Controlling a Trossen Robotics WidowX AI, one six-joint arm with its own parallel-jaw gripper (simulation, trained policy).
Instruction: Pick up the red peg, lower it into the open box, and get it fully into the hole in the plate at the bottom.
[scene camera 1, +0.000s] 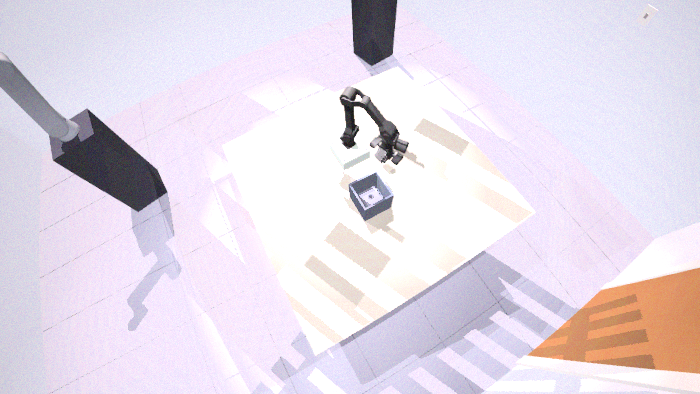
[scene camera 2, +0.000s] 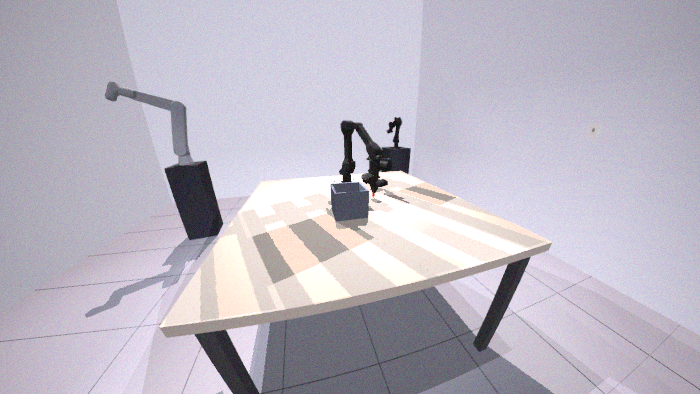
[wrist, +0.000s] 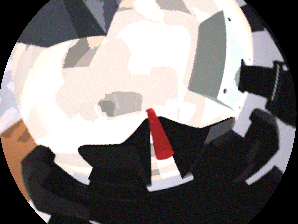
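Observation:
The wrist view gives me my gripper (wrist: 153, 119) together with a red peg (wrist: 163, 150). From scene camera 1 I see a grey box (scene camera 1: 374, 178). Scene camera 1 does not show the red peg, hidden by my gripper.

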